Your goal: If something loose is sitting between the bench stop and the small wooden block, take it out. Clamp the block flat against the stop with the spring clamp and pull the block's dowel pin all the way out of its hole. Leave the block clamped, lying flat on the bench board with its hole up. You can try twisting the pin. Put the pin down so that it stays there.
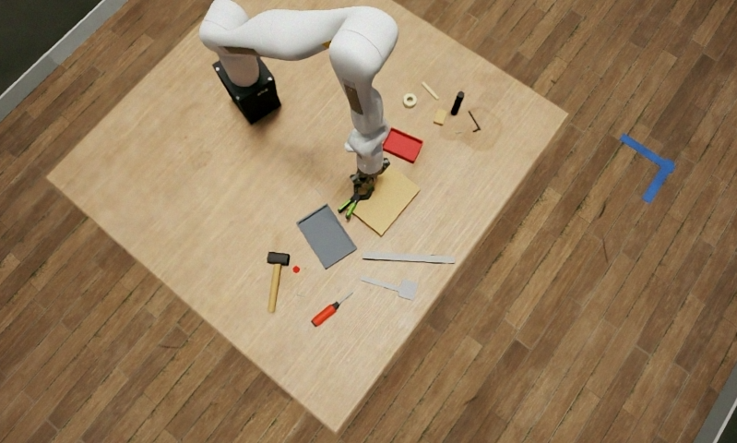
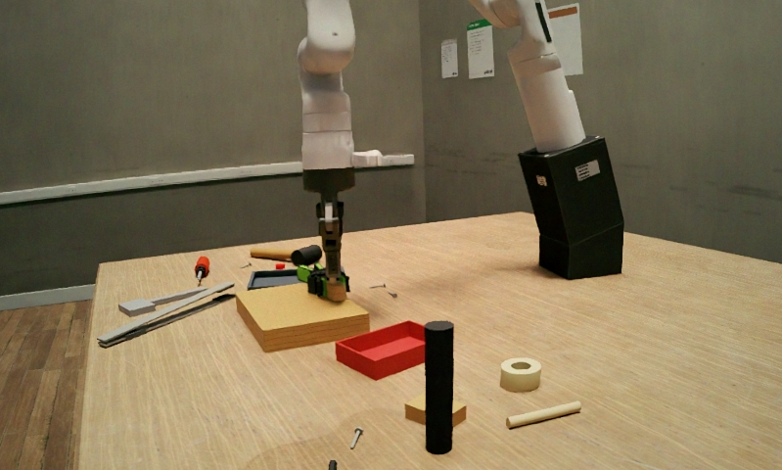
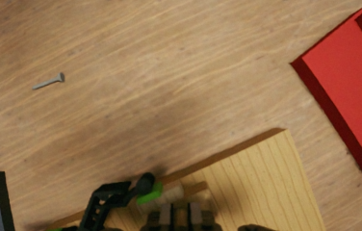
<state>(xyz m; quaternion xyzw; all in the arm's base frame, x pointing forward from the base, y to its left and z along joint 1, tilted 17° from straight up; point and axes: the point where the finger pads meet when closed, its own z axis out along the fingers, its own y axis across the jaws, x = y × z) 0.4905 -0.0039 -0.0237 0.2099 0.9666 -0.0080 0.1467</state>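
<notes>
My gripper is now 2 cm above the dowel pin. From my hand the other things lie so: wooden block: 4 cm below; then tan bench board: 6 cm ahead, 1 cm to the right, 6 cm below; then red tray: 18 cm to the left, 8 cm below.
</notes>
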